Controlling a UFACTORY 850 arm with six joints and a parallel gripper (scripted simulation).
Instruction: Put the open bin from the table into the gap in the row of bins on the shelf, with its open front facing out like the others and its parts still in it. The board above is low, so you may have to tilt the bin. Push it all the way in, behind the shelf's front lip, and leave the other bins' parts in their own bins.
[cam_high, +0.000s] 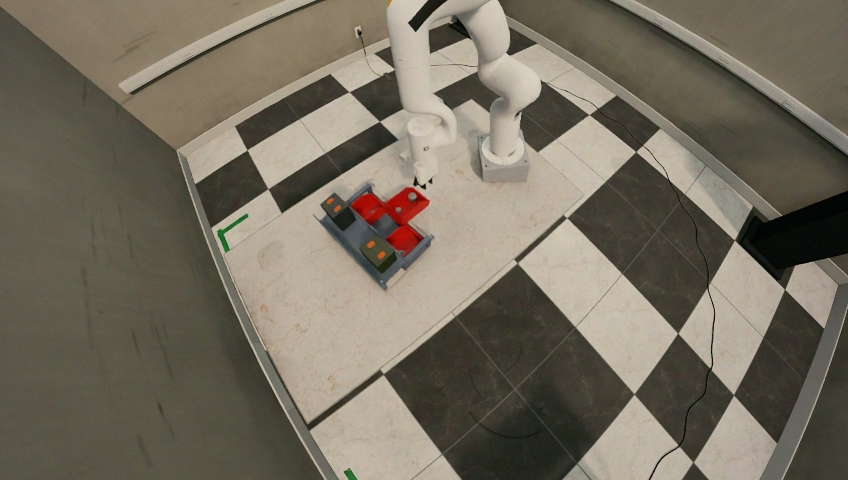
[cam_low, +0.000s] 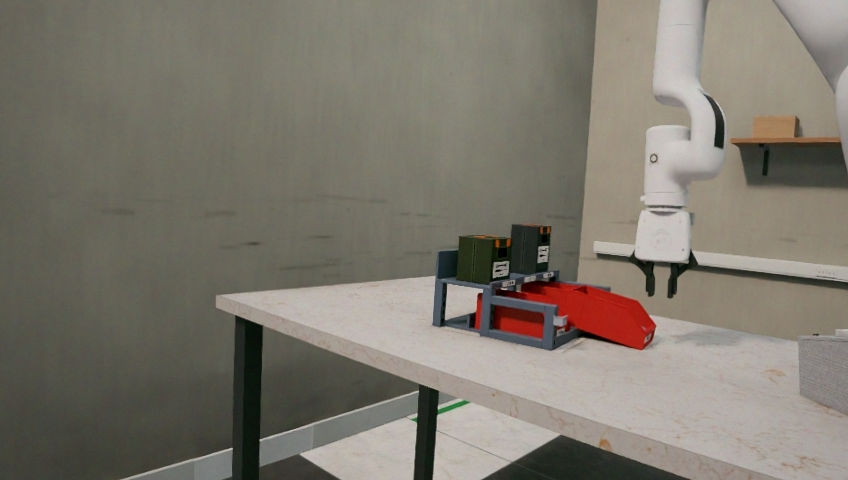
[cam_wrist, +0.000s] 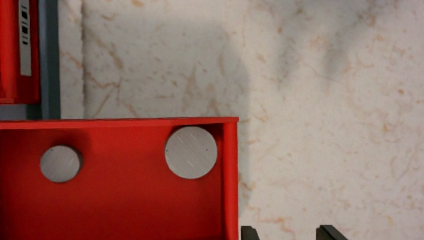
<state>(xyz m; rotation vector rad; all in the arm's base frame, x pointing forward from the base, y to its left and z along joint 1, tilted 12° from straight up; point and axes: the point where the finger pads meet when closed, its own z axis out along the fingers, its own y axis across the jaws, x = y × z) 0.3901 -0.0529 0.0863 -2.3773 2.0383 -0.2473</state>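
Right now my hand is 5 cm short of the large grey disc, 3 cm to the left of it and 11 cm above it. From my hand the other things lie so: red open bin 10 cm ahead, 8 cm below; grey-blue shelf 28 cm ahead, 2 cm to the left, 6 cm below; dark grey box 36 cm ahead, 8 cm to the right, 4 cm above.
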